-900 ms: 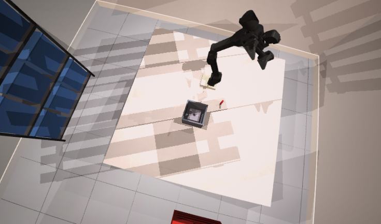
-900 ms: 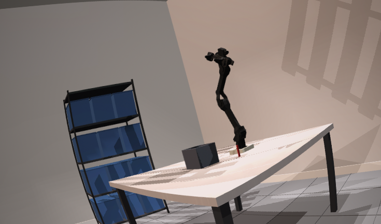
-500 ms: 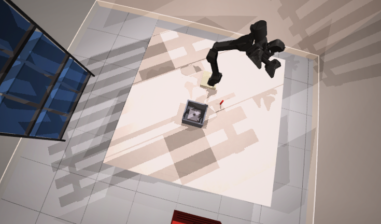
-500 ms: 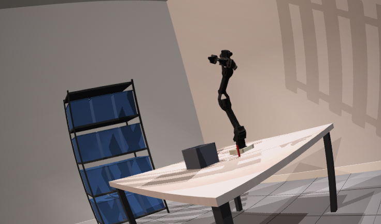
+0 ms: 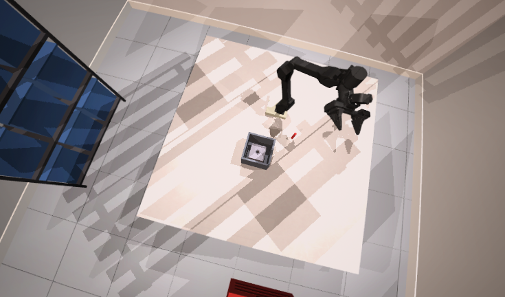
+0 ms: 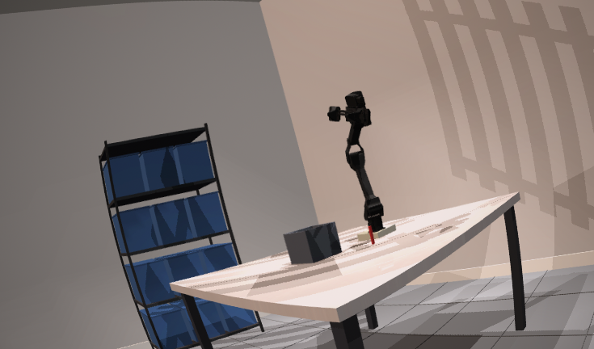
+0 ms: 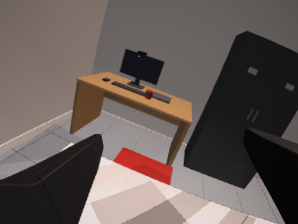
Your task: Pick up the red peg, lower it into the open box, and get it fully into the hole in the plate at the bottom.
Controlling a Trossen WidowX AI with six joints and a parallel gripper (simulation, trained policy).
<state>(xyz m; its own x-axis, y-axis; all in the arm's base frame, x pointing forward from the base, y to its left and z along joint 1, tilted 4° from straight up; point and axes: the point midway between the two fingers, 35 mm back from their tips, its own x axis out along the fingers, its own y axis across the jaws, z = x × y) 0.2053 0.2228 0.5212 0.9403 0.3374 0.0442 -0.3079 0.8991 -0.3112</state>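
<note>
Now: the red peg 490 mm below my gripper tip, 130 mm to the right of it and 110 mm behind it. Also, from my gripper tip: light plate: 490 mm below, 290 mm to the right, 80 mm ahead.
</note>
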